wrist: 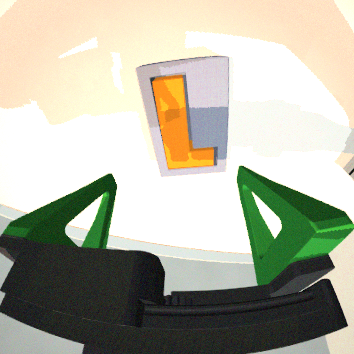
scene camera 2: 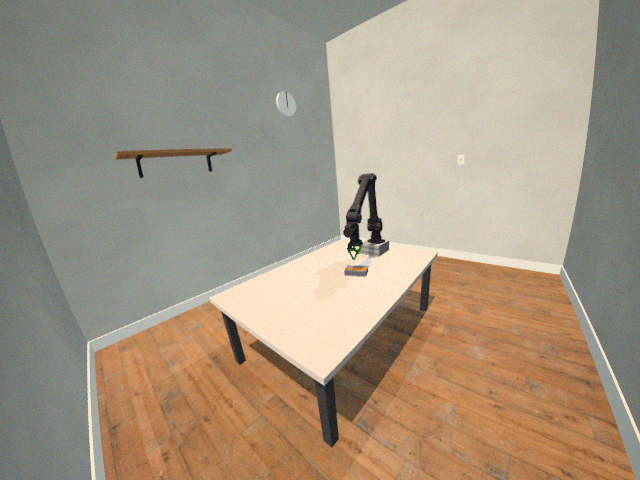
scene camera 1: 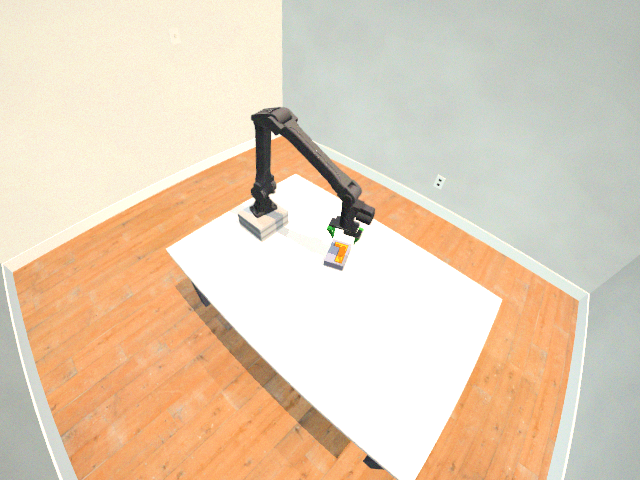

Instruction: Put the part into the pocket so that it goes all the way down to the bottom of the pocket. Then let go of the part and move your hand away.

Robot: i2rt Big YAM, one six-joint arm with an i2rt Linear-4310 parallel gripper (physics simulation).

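Where they show: gripper, fingertip midpoint: (wrist: 173, 175) (scene camera 2: 355, 257) (scene camera 1: 343, 240); arm's base, origin of the base link: (scene camera 2: 376, 241) (scene camera 1: 263, 209).
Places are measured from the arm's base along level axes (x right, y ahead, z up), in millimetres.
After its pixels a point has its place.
An orange L-shaped part (scene camera 1: 341, 251) @(x -176, y 399, z -47 mm) (scene camera 2: 356, 268) @(x -170, y 402, z -44 mm) (wrist: 173, 125) @(x -167, y 409, z -47 mm) lies inside the L-shaped pocket of a grey block (scene camera 1: 334, 266) @(x -106, y 438, z -65 mm) (scene camera 2: 356, 273) @(x -193, y 427, z -63 mm) (wrist: 209, 82) @(x -108, y 398, z -46 mm). In the wrist view its outline follows the pocket's, with thin dark gaps at the edges, and its top looks level with or slightly below the block's top face. The exact depth and the pocket's bottom are hidden. My gripper (scene camera 1: 344, 236) @(x -170, y 404, z 35 mm) (scene camera 2: 353, 254) @(x -170, y 404, z 35 mm) (wrist: 173, 175) @(x -170, y 404, z 35 mm) is open and empty. Its green fingers stand wide apart, above the table and a little to the arm-base side of the block, touching neither block nor part.
The block stands on a white table (scene camera 1: 361, 330) @(x -6, y 734, z -81 mm) (scene camera 2: 310, 320) @(x -360, y 894, z -82 mm). The arm's base sits on a pale grey striped pedestal (scene camera 1: 261, 227) @(x 72, y 109, z 0 mm) (scene camera 2: 381, 249) @(x -84, y 42, z -34 mm) at one end of the table. A wooden wall shelf (scene camera 2: 175, 153) hangs far from the arm.
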